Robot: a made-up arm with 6 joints. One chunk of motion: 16 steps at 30 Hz.
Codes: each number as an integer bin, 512 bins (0 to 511) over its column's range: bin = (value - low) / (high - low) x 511, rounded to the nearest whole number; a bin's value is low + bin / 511 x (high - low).
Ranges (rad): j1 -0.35..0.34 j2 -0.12..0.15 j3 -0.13..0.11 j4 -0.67..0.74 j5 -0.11..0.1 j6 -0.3..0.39
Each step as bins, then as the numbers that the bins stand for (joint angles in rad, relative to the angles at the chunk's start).
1 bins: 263 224 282 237 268 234
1 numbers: 0.0051 -0.0016 0.0024 -0.0160 0.0001 0.0160
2 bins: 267 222 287 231 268 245
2 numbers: 0.0105 -0.0027 0.0048 -0.0326 0.0001 0.0308
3 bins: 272 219 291 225 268 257
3 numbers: 0.0173 -0.0043 0.0067 -0.0492 0.0001 0.0470
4 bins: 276 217 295 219 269 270
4 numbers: 0.0227 -0.0053 0.0086 -0.0657 0.0005 0.0646
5 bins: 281 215 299 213 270 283
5 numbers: 0.0294 -0.0064 0.0104 -0.0823 0.0010 0.0821
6 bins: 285 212 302 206 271 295
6 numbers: 0.0348 -0.0080 0.0118 -0.1016 0.0014 0.0983
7 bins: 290 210 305 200 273 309
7 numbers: 0.0416 -0.0090 0.0132 -0.1181 0.0022 0.1172
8 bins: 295 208 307 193 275 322
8 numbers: 0.0483 -0.0101 0.0142 -0.1375 0.0030 0.1348
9 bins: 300 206 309 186 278 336
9 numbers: 0.0551 -0.0112 0.0151 -0.1568 0.0042 0.1537
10 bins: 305 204 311 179 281 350
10 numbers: 0.0618 -0.0122 0.0161 -0.1761 0.0055 0.1726
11 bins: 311 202 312 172 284 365
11 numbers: 0.0699 -0.0133 0.0165 -0.1954 0.0067 0.1929
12 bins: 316 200 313 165 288 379
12 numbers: 0.0767 -0.0143 0.0170 -0.2147 0.0084 0.2118
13 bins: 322 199 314 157 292 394
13 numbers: 0.0848 -0.0149 0.0175 -0.2368 0.0100 0.2320
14 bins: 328 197 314 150 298 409
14 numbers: 0.0929 -0.0159 0.0175 -0.2561 0.0125 0.2523
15 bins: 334 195 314 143 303 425
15 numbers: 0.1010 -0.0170 0.0175 -0.2754 0.0145 0.2739
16 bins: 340 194 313 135 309 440
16 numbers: 0.1091 -0.0175 0.0170 -0.2975 0.0170 0.2941
